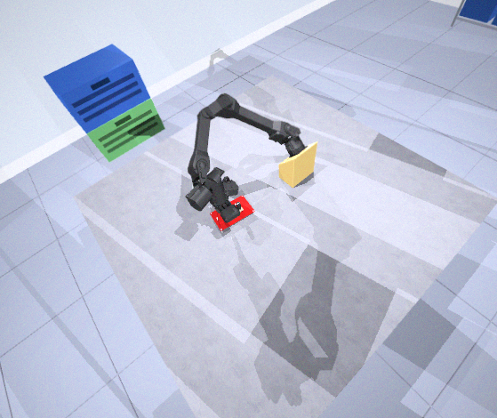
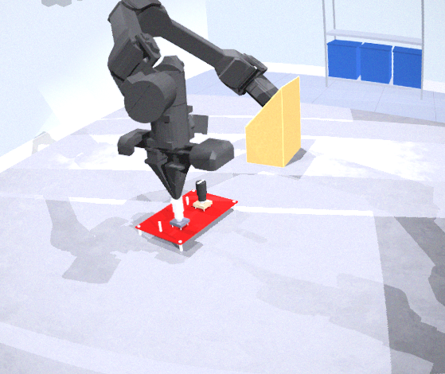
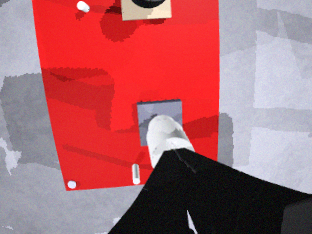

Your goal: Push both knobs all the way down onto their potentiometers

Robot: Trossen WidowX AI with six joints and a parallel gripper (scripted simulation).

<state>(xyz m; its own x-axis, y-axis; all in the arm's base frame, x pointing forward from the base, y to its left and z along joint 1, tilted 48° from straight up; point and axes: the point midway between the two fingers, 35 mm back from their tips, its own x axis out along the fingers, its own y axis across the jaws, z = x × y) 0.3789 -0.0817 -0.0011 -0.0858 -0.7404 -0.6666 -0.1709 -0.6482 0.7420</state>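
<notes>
Right now my gripper tip is 70 mm past the potentiometer, 10 mm to the right of it and 20 mm above it.
</notes>
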